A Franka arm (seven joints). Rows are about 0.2 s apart.
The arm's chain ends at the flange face. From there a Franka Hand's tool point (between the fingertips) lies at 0.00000 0.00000 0.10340 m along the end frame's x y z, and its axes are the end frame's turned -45 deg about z.
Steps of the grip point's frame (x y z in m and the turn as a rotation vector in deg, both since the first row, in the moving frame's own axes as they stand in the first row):
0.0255 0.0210 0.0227 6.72 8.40 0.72
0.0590 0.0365 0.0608 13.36 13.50 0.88
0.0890 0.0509 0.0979 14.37 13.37 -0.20
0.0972 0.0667 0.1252 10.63 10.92 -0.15
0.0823 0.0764 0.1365 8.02 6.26 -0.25
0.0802 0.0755 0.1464 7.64 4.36 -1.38
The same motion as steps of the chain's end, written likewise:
0.0306 0.0160 0.0245 10.69 1.19 0.72
0.0671 0.0177 0.0664 18.99 0.10 0.88
0.1002 0.0078 0.1039 19.62 -0.71 -0.20
0.1156 0.0056 0.1288 15.24 0.21 -0.15
0.1145 0.0140 0.1381 10.10 -1.24 -0.25
0.1144 0.0119 0.1476 8.49 -2.32 -1.38

